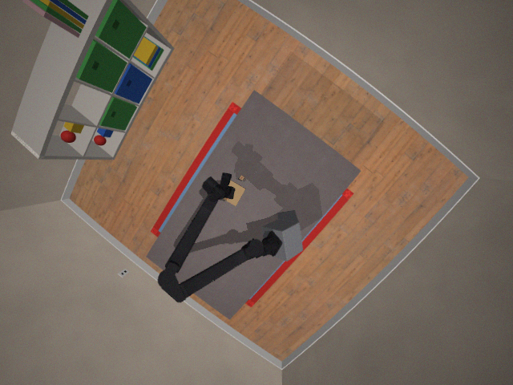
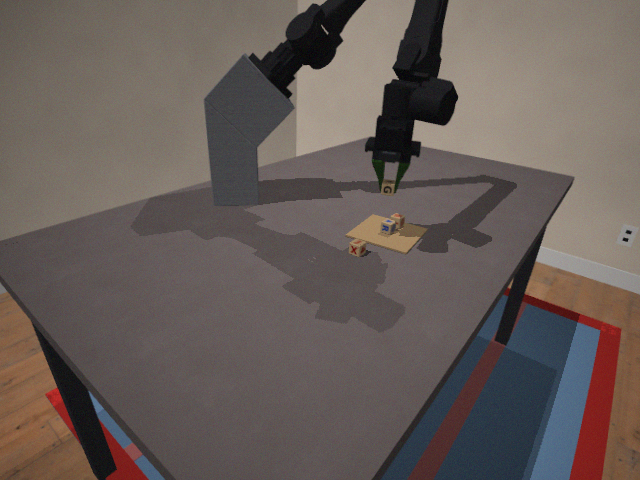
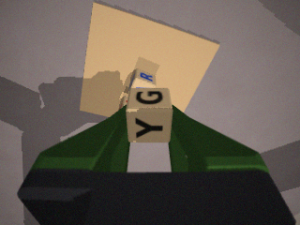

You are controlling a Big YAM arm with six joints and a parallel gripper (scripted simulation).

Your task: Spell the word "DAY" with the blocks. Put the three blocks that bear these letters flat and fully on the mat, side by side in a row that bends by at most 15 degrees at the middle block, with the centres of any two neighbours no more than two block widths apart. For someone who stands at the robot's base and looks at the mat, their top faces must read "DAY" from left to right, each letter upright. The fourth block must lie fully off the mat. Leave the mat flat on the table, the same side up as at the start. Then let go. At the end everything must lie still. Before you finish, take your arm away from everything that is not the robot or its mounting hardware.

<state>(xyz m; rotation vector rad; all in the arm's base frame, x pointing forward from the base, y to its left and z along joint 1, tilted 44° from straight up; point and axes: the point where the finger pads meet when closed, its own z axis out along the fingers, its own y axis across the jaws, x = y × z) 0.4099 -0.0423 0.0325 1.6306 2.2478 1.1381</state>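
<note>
Now: hand 12 cm above the tan mat, 3 cm to the right of it and 1 cm past it. Also, from my hand: wooden block: 10 cm below, 9 cm to the right.
</note>
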